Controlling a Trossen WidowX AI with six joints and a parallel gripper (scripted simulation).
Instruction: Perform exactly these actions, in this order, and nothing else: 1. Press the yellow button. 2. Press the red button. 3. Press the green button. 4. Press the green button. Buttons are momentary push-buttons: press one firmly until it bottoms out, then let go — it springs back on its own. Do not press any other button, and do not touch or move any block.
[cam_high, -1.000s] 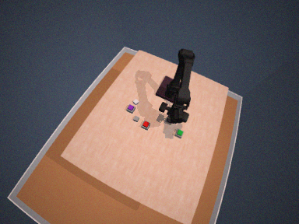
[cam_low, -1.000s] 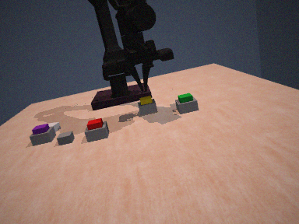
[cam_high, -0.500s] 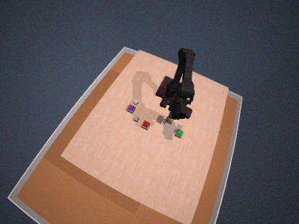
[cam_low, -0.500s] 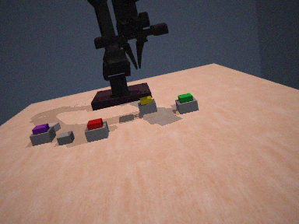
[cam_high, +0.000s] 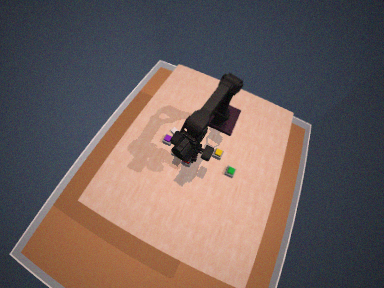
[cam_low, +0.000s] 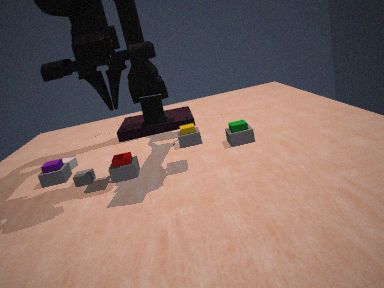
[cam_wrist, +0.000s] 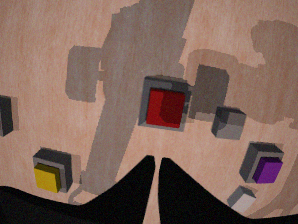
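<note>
The red button lies 10 mm ahead of my gripper tip, 10 mm to the right of it and 90 mm below it. Round my gripper tip: purple button: 40 mm behind, 160 mm to the right, 90 mm below; small grey block: 90 mm to the right, 110 mm below; yellow button: 120 mm behind, 110 mm to the left, 90 mm below.
</note>
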